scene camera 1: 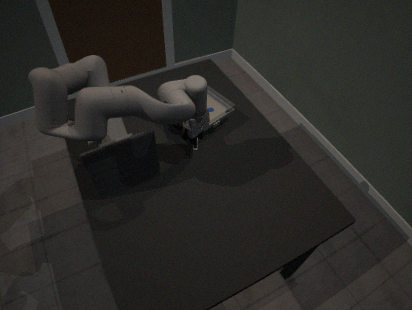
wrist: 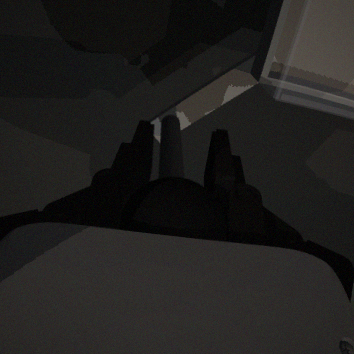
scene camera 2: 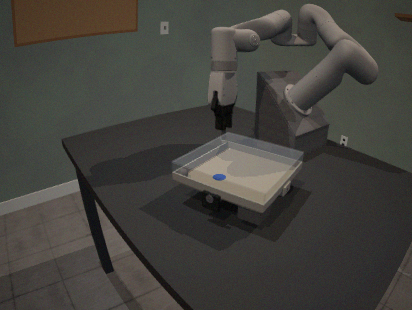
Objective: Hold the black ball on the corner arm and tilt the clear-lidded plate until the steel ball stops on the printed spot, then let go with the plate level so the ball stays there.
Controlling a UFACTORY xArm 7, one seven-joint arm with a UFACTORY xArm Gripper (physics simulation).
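The clear-lidded plate (scene camera 1: 218, 116) (scene camera 2: 225, 194) (wrist: 310, 92) stands on its support; its exact tilt is hard to judge. The grey steel ball (scene camera 2: 185, 171) lies in its left corner in scene camera 2, apart from the blue printed spot (scene camera 1: 211, 109) (scene camera 2: 219, 177). My gripper (scene camera 2: 223, 128) (wrist: 180, 148) points down beside the plate's back corner, shut on the black ball (wrist: 175, 207), a dark dome between the fingers in the wrist view. A grey post (wrist: 171, 147) and the pale corner arm (wrist: 212, 101) show beyond it. The fingers hide much of the ball, and the scene cameras do not show it clearly.
The dark table (scene camera 1: 215, 215) (scene camera 2: 320, 245) carries the plate's support with a dark knob block (scene camera 2: 210, 199) under the near side. The robot's angular base (scene camera 1: 127, 160) (scene camera 2: 280, 112) stands at the table's back. The arm partly covers the plate in scene camera 1.
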